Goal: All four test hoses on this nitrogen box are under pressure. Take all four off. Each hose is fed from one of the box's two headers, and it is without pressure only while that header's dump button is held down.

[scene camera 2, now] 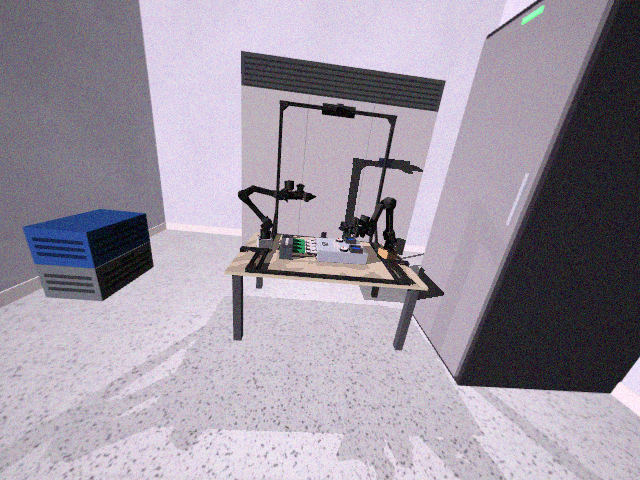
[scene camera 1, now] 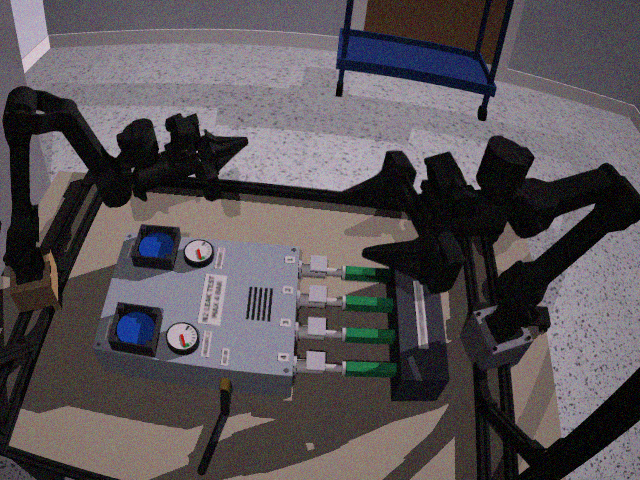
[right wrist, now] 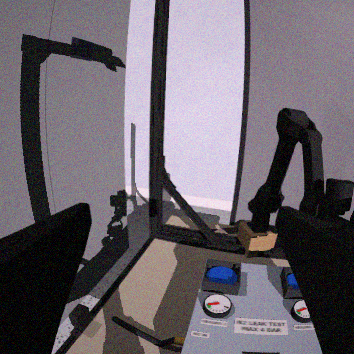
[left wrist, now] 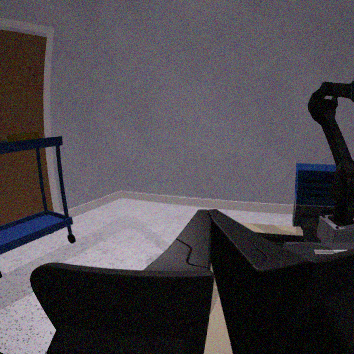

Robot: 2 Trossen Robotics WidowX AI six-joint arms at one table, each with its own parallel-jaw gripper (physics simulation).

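Pixels of known places: left gripper, fingertip midpoint: point(scene camera 2: 338, 228) point(scene camera 1: 247, 140) point(left wrist: 206, 218); right gripper, fingertip midpoint: point(scene camera 2: 314, 195) point(scene camera 1: 350, 223) point(right wrist: 186, 216); left arm's base, link origin: point(scene camera 2: 388, 248) point(scene camera 1: 29, 270) point(right wrist: 258, 226); right arm's base, link origin: point(scene camera 2: 264, 237) point(scene camera 1: 504, 326) point(left wrist: 341, 220).
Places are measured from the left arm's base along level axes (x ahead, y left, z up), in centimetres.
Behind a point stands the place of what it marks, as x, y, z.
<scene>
The grey-blue nitrogen box point(scene camera 1: 170, 289) @(29.7, -12.3, -0.4) point(scene camera 2: 336, 256) @(43.4, -4.1, -3.7) point(right wrist: 255, 280) @(23.5, -12.0, -0.4) lies on the table. Its two blue dump buttons point(scene camera 1: 156, 245) @(29.0, -2.6, 1.3) point(scene camera 1: 135, 329) @(21.5, -20.5, 1.2) sit in dark square housings, and nothing touches them. Both gauges point(scene camera 1: 198, 252) @(36.7, -6.7, 1.2) point(scene camera 1: 181, 337) @(29.3, -24.0, 1.2) show red needles. Four green hoses point(scene camera 1: 361, 273) @(64.6, -17.4, -2.0) point(scene camera 1: 368, 303) @(62.9, -24.2, -1.9) point(scene camera 1: 369, 335) @(60.3, -30.6, -1.9) point(scene camera 1: 370, 368) @(57.7, -36.9, -1.9) run from pale connectors at ports 1 to 4 to a dark block. My left gripper point(scene camera 1: 245, 140) @(48.2, 0.8, 18.6) point(left wrist: 206, 218) @(48.2, 0.8, 18.6) is shut and empty, raised beyond the box's far edge. My right gripper point(scene camera 1: 355, 222) @(49.4, -35.7, 32.6) point(right wrist: 186, 216) @(49.4, -35.7, 32.6) is wide open and empty, raised near the hose 1 end of the block.
The dark block point(scene camera 1: 429, 369) @(66.4, -41.6, -0.4) stands right of the hoses in scene camera 1. A black hose with a brass fitting point(scene camera 1: 225, 384) @(34.2, -31.9, -3.5) leaves the box's near side. A black frame point(scene camera 1: 279, 189) @(59.3, 13.3, -6.4) borders the table. A blue cart point(scene camera 1: 413, 63) stands beyond it on the floor.
</scene>
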